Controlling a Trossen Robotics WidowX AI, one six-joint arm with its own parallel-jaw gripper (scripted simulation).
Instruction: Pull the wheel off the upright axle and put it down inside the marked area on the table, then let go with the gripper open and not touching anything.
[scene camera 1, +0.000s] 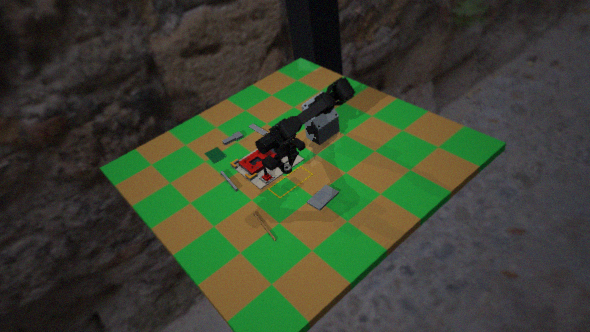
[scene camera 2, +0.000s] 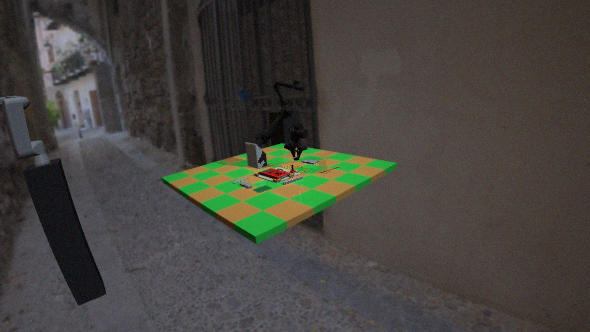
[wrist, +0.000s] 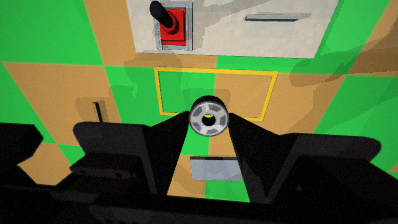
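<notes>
A grey plate (wrist: 202, 168) is visible in the robot's scene, and so is the gripper (wrist: 208, 115).
</notes>
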